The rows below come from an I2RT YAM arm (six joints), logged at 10 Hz.
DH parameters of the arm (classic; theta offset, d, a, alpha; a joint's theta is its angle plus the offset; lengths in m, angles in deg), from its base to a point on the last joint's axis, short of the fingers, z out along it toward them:
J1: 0 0.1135 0.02 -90
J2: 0 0 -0.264 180
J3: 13.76 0 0.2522 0
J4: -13.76 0 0.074 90
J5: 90 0 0 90
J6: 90 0.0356 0 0
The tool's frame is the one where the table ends.
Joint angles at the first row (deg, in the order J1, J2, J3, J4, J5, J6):
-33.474 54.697 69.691 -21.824 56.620 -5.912
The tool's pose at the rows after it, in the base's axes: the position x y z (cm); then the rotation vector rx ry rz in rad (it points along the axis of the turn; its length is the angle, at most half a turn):
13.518 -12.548 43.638 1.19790 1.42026 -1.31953
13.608 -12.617 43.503 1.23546 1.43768 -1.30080
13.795 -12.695 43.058 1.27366 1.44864 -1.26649
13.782 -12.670 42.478 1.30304 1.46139 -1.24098
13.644 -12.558 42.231 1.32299 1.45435 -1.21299
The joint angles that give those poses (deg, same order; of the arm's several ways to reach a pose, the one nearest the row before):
-33.473 55.396 70.696 -25.781 57.758 -2.480
-33.473 56.424 72.314 -30.349 57.998 1.388
-33.387 57.277 73.036 -34.109 57.692 5.891
-33.387 57.430 72.860 -36.948 57.275 9.278
-33.388 57.146 72.642 -38.282 56.751 11.704

